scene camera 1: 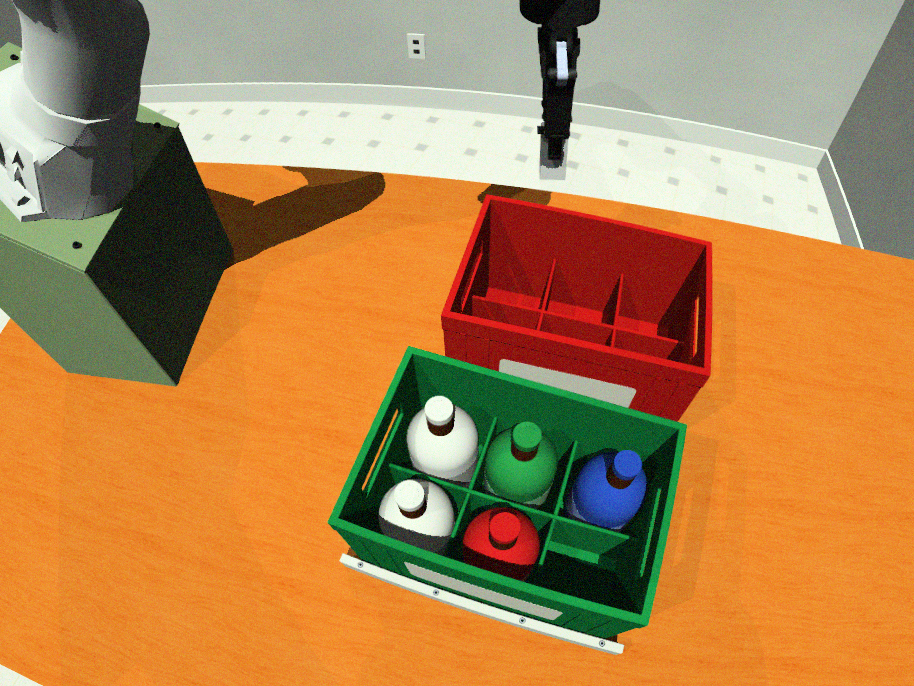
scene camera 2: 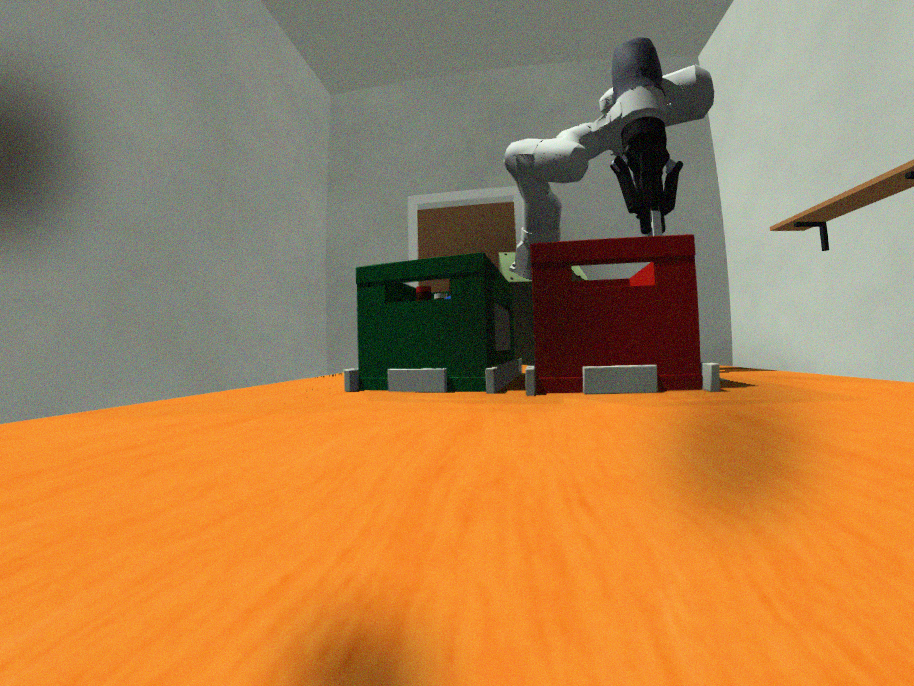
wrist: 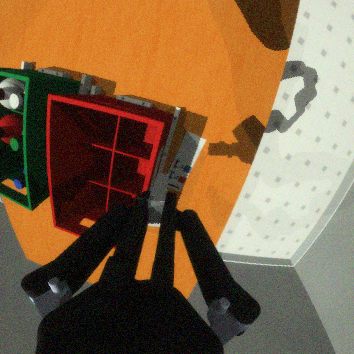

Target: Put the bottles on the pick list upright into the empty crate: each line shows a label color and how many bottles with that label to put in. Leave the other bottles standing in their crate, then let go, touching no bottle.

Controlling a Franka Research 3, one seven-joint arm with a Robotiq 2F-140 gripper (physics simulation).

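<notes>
Through scene camera 1 I can see my gripper (scene camera 1: 552, 176), and there is a white strip (scene camera 1: 417, 587) too. The same camera shows me a red bottle (scene camera 1: 502, 540), a blue bottle (scene camera 1: 611, 488), a green bottle (scene camera 1: 521, 462) and a white bottle (scene camera 1: 442, 438). The wrist view gives me a pick list (wrist: 191, 144), and my gripper (wrist: 162, 183) is visible there as well.
</notes>
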